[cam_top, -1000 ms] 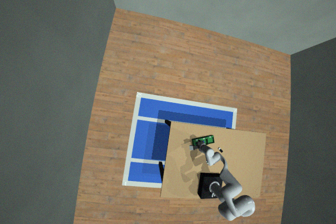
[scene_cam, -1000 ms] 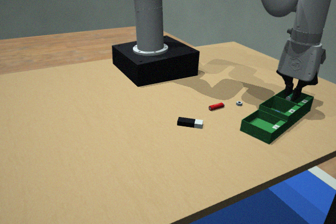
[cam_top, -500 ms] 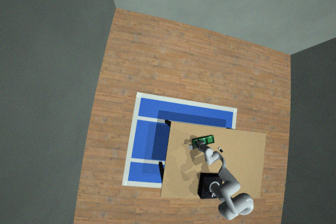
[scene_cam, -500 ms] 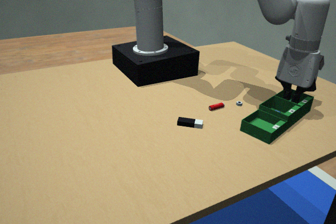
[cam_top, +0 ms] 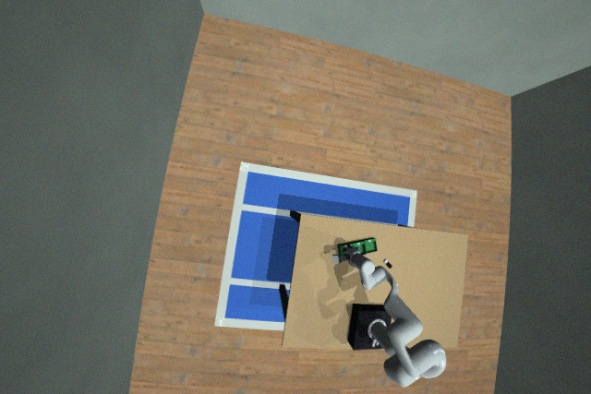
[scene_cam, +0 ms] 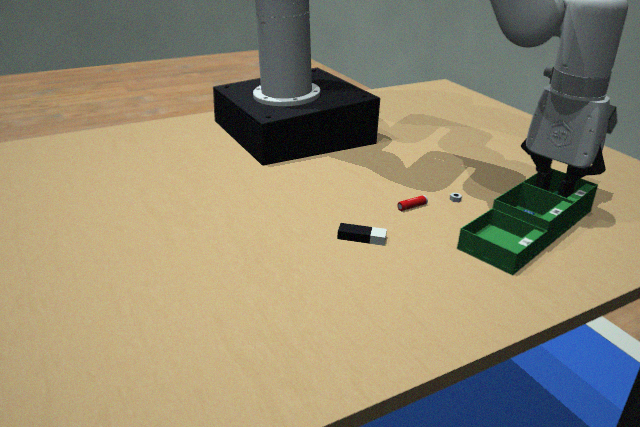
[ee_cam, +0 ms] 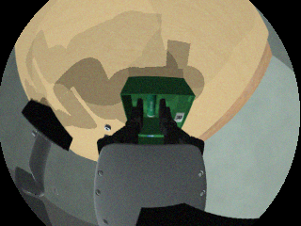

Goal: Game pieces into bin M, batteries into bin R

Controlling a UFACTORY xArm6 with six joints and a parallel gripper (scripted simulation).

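My gripper is now 2 cm above the green battery. Round my hand: grey nut 6 cm behind, 13 cm to the right, 3 cm below; three joined green bins 4 cm ahead, 7 cm to the right, 1 cm below; blue die 4 cm ahead, 7 cm to the right, 2 cm below.
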